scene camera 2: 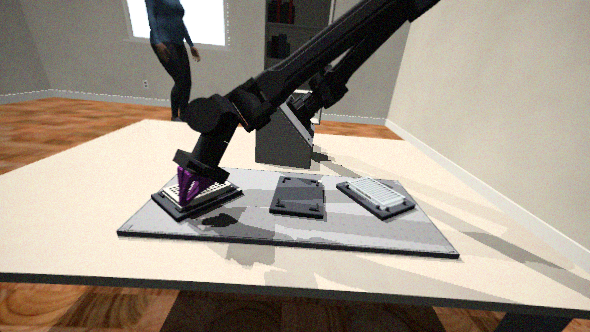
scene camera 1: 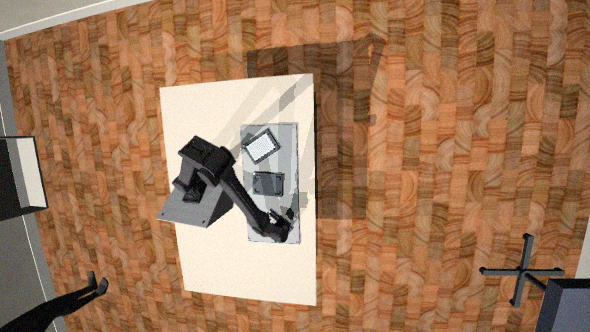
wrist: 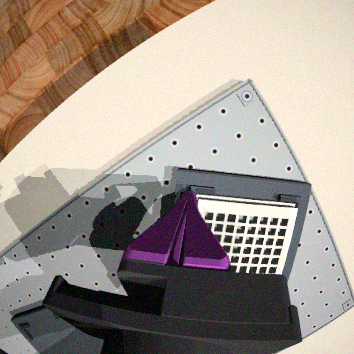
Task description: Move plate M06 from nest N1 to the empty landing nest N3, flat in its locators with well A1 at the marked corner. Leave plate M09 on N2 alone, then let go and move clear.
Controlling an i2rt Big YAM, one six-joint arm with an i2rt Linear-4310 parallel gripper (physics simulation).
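My gripper (scene camera 2: 184, 203) (wrist: 188, 196) is shut and empty, its purple fingertips together at the edge of a cream plate (scene camera 2: 218, 190) (wrist: 255, 245) with square wells. Whether the tips touch it I cannot tell. This plate lies in a dark nest (scene camera 2: 177, 215) (wrist: 240, 178) at the left of scene camera 2 and looks about level; fingers and hand hide part of it. The middle nest (scene camera 1: 268, 184) (scene camera 2: 298, 196) (wrist: 60, 332) is empty, with corner locators. A whiter plate (scene camera 1: 261, 145) (scene camera 2: 376, 192) lies in the right nest (scene camera 2: 384, 214). No plate or nest labels are readable.
All the nests stand on a grey perforated board (scene camera 1: 287, 131) (scene camera 2: 360, 235) (wrist: 210, 137) on a cream table (scene camera 1: 215, 265) (scene camera 2: 75, 210). The arm's base block (scene camera 1: 192, 207) (scene camera 2: 282, 142) stands behind the board. The arm reaches over the table. A person (scene camera 2: 172, 55) stands beyond it.
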